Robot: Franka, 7 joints.
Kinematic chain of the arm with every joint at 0, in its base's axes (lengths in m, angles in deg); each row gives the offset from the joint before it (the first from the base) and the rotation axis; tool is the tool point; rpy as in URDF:
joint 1: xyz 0 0 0.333 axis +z
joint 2: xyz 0 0 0 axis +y
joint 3: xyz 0 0 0.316 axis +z
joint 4: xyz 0.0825 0 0 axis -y
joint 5: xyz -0.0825 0 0.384 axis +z
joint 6: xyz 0 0 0 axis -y
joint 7: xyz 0.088 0 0 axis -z
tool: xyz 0 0 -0.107 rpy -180 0 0
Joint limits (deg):
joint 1: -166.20..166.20
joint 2: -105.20..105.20
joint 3: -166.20..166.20
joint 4: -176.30..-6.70
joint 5: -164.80..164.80
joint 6: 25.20..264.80
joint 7: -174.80..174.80
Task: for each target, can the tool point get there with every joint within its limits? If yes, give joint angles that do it. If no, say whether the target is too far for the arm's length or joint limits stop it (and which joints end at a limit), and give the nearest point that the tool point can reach.
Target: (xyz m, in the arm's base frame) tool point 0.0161 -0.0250 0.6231
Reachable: yes | joints -97.56 -84.52 23.14 -145.86 135.28 238.27 47.73
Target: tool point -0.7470 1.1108 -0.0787
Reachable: no: too far | nearest point -0.4576 0.6804 0.0808 | short by 0.543 m
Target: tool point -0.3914 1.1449 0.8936
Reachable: no: too far | nearest point -0.2518 0.7366 0.6937 | short by 0.476 m
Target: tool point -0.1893 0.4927 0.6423
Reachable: yes | joints 122.39 5.78 -25.26 -84.20 -125.21 223.23 60.43
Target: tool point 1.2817 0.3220 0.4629
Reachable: no: too far | nearest point 0.8280 0.2080 0.4169 | short by 0.470 m
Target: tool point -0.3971 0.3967 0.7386
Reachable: yes | joints 124.08 14.81 26.15 -84.67 -137.26 44.05 -105.02
